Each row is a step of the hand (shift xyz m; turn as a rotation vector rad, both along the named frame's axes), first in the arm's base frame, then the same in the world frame.
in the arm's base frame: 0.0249 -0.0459 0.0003 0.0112 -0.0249 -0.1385
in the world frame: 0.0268 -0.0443 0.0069 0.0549 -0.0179 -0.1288
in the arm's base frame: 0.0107 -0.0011 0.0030 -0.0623 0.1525 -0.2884
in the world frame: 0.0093 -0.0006 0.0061 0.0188 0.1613 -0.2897
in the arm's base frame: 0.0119 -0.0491 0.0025 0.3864 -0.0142 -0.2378
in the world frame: 0.0140 -0.0484 0.0049 0.4408 0.0195 -0.1067
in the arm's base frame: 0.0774 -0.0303 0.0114 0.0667 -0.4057 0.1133
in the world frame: 0.0721 -0.0261 0.0341 0.0571 -0.4057 0.1184
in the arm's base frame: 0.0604 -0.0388 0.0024 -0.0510 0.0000 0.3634
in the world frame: 0.0593 -0.0352 0.0200 -0.1601 -0.0194 0.3296
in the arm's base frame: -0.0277 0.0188 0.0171 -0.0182 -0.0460 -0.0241
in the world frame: -0.0329 0.0163 0.0081 -0.0066 -0.0459 -0.0297
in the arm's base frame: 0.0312 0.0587 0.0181 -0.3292 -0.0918 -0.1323
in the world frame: 0.0199 0.0596 0.0283 -0.2653 -0.1052 -0.2299
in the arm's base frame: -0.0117 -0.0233 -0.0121 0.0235 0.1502 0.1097
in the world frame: -0.0057 -0.0234 -0.0157 -0.0220 0.1462 0.1152
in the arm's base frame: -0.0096 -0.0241 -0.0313 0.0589 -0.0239 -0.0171
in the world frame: 0.0022 -0.0232 -0.0333 0.0628 -0.0196 0.0014
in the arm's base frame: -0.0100 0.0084 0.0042 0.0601 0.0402 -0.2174
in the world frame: -0.0114 0.0076 0.0011 0.1210 0.0534 -0.1871
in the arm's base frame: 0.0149 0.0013 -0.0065 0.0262 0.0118 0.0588
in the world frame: 0.0160 0.0025 -0.0015 0.0060 0.0107 0.0643
